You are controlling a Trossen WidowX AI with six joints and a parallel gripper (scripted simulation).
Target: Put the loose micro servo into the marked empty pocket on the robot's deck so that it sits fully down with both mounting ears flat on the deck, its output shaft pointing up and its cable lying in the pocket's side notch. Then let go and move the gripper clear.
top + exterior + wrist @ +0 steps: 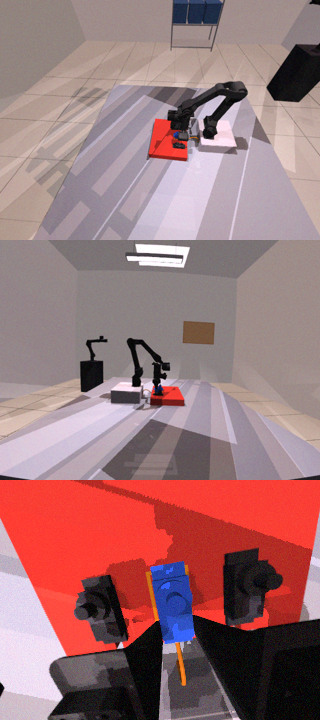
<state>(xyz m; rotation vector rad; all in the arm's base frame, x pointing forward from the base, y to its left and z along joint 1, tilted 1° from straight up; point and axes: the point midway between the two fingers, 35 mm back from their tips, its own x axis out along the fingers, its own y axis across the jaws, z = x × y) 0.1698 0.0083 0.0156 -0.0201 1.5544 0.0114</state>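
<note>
My gripper tip is now 120 mm short of the red deck and 50 mm above it.
</note>
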